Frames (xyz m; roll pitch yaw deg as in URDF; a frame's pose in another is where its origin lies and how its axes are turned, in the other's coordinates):
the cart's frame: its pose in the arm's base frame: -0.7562 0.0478 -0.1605 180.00 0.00 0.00
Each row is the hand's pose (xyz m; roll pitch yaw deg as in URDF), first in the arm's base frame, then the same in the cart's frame.
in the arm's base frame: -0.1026 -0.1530 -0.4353 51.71 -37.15 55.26
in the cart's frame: 0.6536 0.2008 0.2748 -128.29 37.15 -55.26
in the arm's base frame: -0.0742 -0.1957 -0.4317 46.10 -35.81 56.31
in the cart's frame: 0.6820 0.2435 0.2712 -133.90 35.81 -56.31
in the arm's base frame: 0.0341 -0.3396 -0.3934 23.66 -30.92 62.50
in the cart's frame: 0.7903 0.3874 0.2329 -156.34 30.92 -62.50
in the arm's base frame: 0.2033 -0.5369 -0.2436 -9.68 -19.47 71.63
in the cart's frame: 0.9595 0.5847 0.0831 170.32 19.47 -71.63
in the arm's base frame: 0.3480 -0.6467 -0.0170 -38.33 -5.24 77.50
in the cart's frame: 1.1042 0.6945 -0.1435 141.67 5.24 -77.50
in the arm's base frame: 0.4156 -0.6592 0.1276 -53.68 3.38 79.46
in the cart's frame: 1.1718 0.7070 -0.2881 126.32 -3.38 -79.46
